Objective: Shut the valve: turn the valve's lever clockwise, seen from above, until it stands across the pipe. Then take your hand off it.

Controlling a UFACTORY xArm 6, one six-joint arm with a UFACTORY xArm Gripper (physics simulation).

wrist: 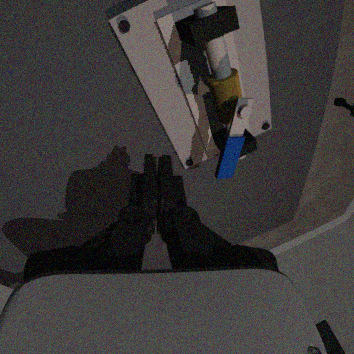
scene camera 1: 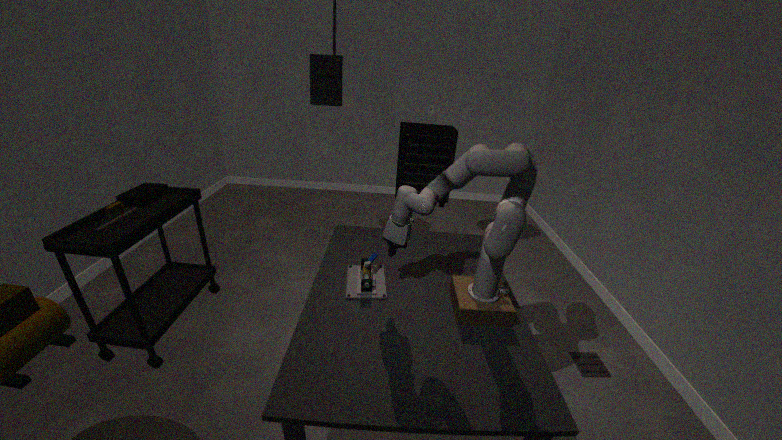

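The valve's lever, with a blue handle and a pale metal end, slants to the pipe, closer to along it than across it. Its free end points away from the valve's body, past the far end of the pipe. The brass-coloured valve body sits in the pipe over a pale base plate. My gripper is shut and empty. It is above the table, apart from the lever; in the wrist view the lever is to the right of the fingertips.
The fixture stands on the dark table. The arm's base is on a wooden block at the right. A black cart and a yellow machine stand left of the table. A dark panel hangs behind.
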